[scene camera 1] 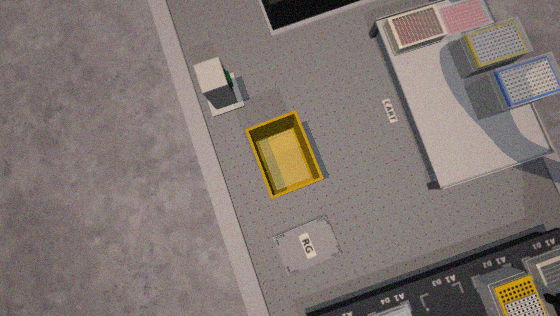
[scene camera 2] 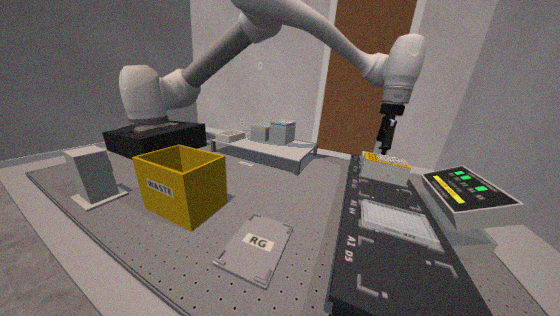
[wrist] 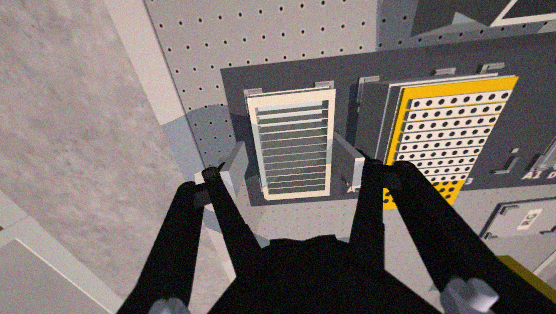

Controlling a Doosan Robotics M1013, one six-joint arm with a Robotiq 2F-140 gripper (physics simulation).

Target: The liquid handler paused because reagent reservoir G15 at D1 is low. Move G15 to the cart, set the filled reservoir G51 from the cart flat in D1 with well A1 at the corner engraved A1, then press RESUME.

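Pixels of known places: gripper, fingertip midpoint: (scene camera 1: pixel 557 280) (wrist: pixel 287 147); arm's base at its link origin: (scene camera 2: pixel 151 128).
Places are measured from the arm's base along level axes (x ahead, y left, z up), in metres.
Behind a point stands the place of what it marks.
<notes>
The cream-rimmed reservoir at D1 (wrist: pixel 296 145) @[x 0.994, y 0.283, z -0.004 m] (scene camera 1: pixel 550 272) @[x 0.950, y 0.268, z -0.005 m] lies in its nest at the end of the dark deck (wrist: pixel 280 77) @[x 1.061, y 0.296, z -0.034 m] (scene camera 2: pixel 345 280) @[x 0.916, y -0.254, z -0.034 m], its troughs looking mostly empty. My gripper (wrist: pixel 287 147) @[x 0.983, y 0.293, z -0.026 m] (scene camera 2: pixel 384 151) is open, its pads apart on either side of the reservoir's long sides in the wrist view and seemingly above it. On the cart (scene camera 1: pixel 420 107) @[x 0.516, y 0.144, z -0.034 m] (scene camera 2: pixel 297 150) @[x 0.663, y 0.237, z -0.034 m], a cream reservoir with reddish troughs (scene camera 1: pixel 416 27) @[x 0.328, y 0.192, z -0.007 m] (scene camera 2: pixel 230 135) @[x 0.356, y 0.157, z -0.005 m] sits at a far corner. Its label is not readable. The control panel (scene camera 2: pixel 472 187) @[x 1.145, y 0.024, z 0.041 m] shows a yellow bar and green marks; RESUME is not readable.
A yellow-topped tip rack (wrist: pixel 445 135) @[x 1.009, y 0.164, z 0.031 m] (scene camera 1: pixel 520 295) @[x 0.956, y 0.166, z 0.027 m] (scene camera 2: pixel 385 167) @[x 0.986, y 0.121, z 0.012 m] stands beside D1. A pink plate (scene camera 1: pixel 466 16) @[x 0.330, y 0.335, z -0.025 m], a yellow-rimmed rack (scene camera 1: pixel 497 44) @[x 0.441, y 0.321, z 0.037 m] and a blue-rimmed rack (scene camera 1: pixel 527 80) @[x 0.543, y 0.318, z 0.070 m] are on the cart. A yellow WASTE bin (scene camera 1: pixel 285 155) (scene camera 2: pixel 205 192) @[x 0.617, y -0.216, z -0.022 m] and RG nest (scene camera 1: pixel 295 255) @[x 0.771, y -0.253, z -0.085 m] (scene camera 2: pixel 240 260) @[x 0.753, y -0.268, z -0.086 m] are on the table.
</notes>
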